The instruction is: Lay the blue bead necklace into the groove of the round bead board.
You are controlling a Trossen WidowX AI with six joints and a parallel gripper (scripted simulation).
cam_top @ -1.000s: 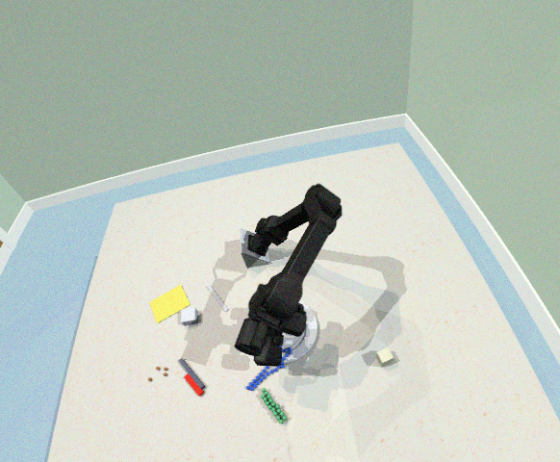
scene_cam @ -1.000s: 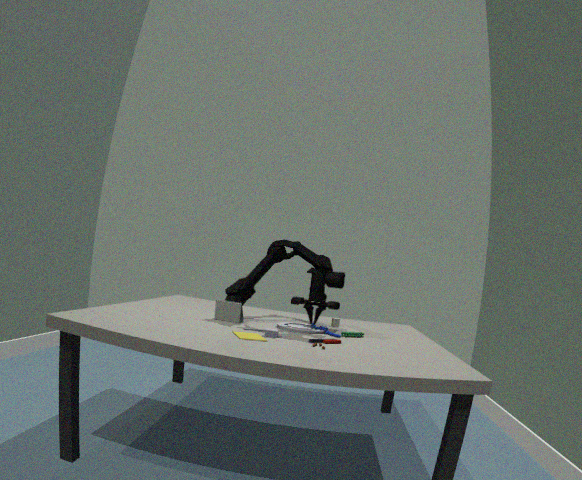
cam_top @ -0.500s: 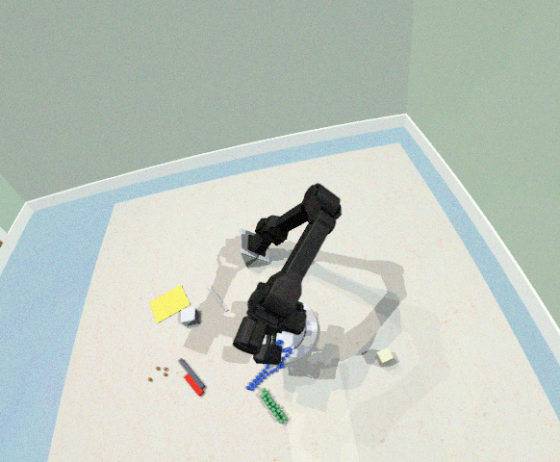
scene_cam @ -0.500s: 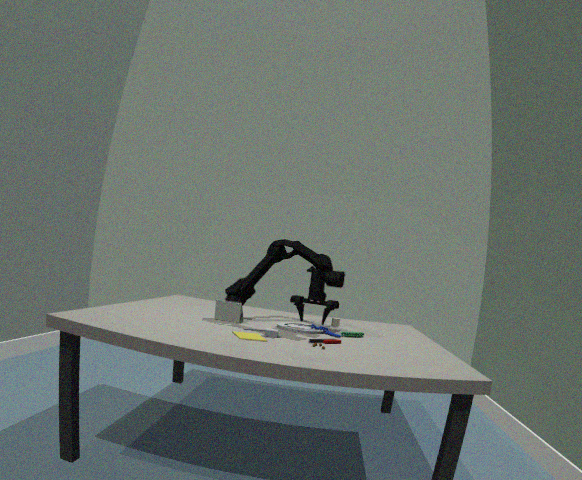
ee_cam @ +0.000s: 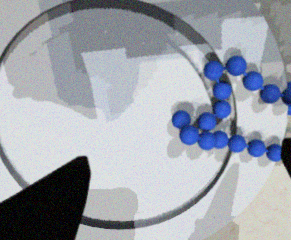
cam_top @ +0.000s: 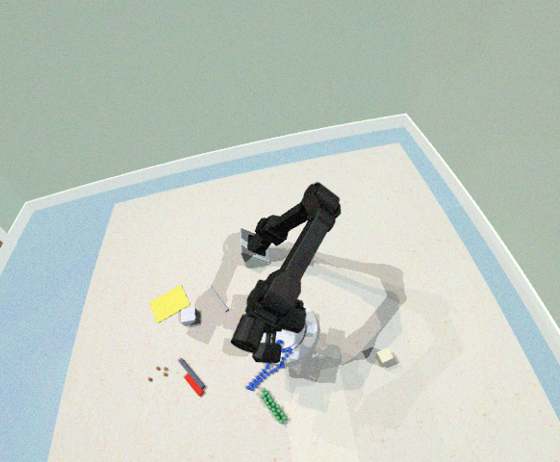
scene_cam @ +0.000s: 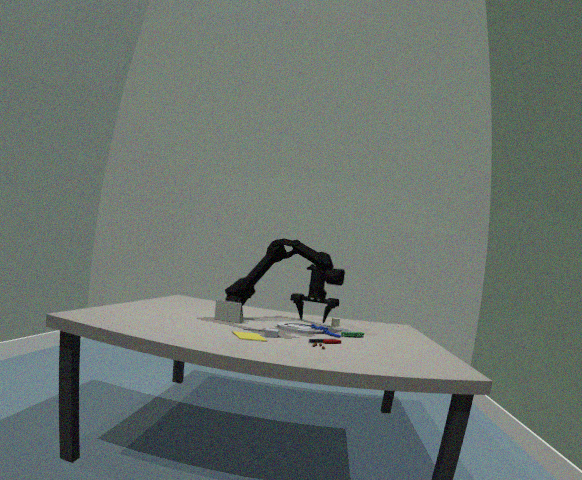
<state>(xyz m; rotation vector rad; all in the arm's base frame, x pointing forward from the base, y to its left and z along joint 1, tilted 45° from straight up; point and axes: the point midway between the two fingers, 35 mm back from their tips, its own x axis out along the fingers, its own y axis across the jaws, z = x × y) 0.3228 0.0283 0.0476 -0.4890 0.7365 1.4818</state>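
The round bead board lies 40 mm behind my gripper tip, 30 mm below it and 10 mm to the left of it. From my gripper tip the other things lie so: grey tool (240 mm to the right, 80 mm ahead, 30 mm below); then cream cube (270 mm to the left, 80 mm ahead, 20 mm below); then stick (190 mm to the right, 170 mm behind, 40 mm below).
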